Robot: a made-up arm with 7 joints.
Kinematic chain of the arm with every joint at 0, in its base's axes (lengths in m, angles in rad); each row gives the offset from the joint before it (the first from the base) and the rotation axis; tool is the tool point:
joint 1: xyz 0 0 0.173 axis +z
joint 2: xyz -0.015 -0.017 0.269 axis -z
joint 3: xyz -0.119 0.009 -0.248 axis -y
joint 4: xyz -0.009 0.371 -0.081 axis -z
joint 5: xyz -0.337 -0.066 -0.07 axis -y
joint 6: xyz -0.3 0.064 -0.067 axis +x
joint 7: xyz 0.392 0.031 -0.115 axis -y
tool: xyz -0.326 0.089 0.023
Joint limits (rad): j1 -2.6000..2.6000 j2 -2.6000..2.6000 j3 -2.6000..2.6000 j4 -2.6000..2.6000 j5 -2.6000..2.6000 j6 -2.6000..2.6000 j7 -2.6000..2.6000
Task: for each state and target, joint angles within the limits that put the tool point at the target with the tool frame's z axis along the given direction. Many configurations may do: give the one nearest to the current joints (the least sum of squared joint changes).
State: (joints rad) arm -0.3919 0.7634 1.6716 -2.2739 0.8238 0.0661 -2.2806
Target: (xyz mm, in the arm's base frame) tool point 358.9 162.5 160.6 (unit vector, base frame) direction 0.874 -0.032 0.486
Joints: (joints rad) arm -0.2694 0.6676 2.1548 -1.7605 0.1771 -0.2754 -2.6000
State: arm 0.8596 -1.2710 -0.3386 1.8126 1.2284 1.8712 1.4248
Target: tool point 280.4 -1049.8 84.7 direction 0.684 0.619 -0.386
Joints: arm 1.2557 -1.6756 -0.7812 1.0818 1.6756 2.4437 0.7954
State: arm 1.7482 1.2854 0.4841 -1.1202 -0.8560 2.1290 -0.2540
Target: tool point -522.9 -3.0 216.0 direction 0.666 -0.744 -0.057
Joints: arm 1.6565 1.3663 0.1467 -0.6977 -0.8557 1.8528 0.0840
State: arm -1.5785 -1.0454 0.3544 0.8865 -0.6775 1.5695 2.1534
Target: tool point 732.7 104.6 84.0 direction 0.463 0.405 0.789
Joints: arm -1.8229 -0.8252 0.5649 1.2497 -1.0091 1.5408 2.1192
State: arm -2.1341 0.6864 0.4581 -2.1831 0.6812 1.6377 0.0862
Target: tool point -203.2 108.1 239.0 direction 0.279 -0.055 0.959
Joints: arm -2.0378 0.3709 1.5058 -1.8913 0.3316 1.3217 0.0019
